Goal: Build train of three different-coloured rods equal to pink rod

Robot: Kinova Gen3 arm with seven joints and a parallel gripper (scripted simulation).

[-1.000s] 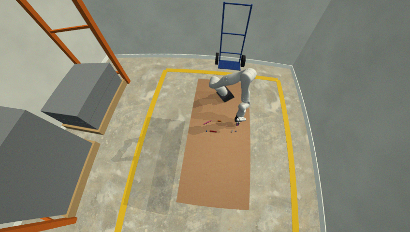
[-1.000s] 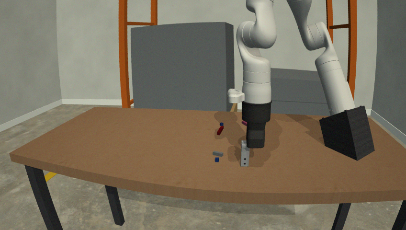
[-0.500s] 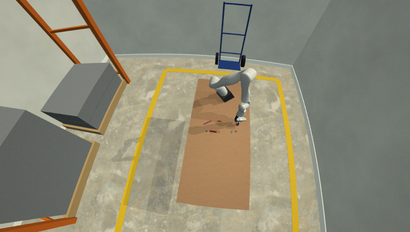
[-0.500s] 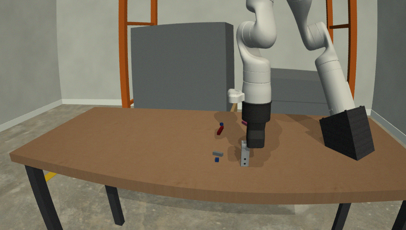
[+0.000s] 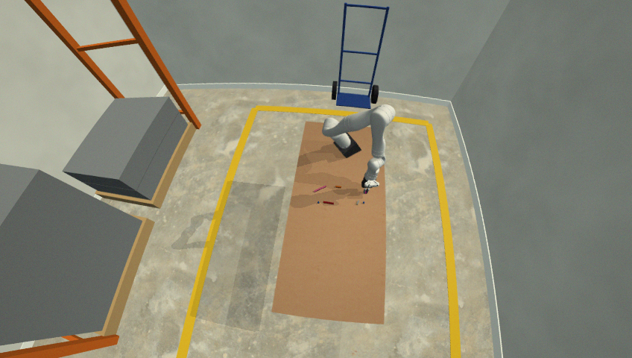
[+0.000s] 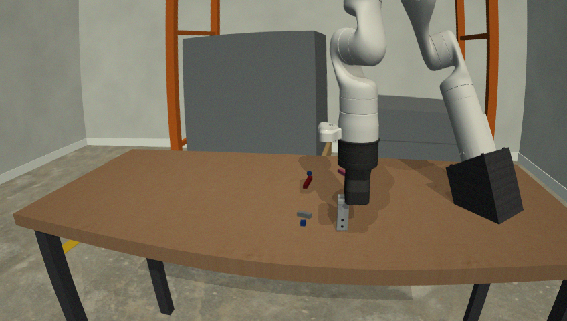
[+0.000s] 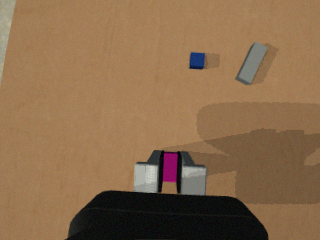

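Now: hand 19 cm to the left of the orange rod, 3 cm past it and 2 cm above it. From my hand the other things lie so: red rod: 26 cm to the right, 9 cm ahead, 2 cm below; then grey rod: 8 cm ahead, 6 cm to the right, 2 cm below; then magenta rod: 1 cm below.
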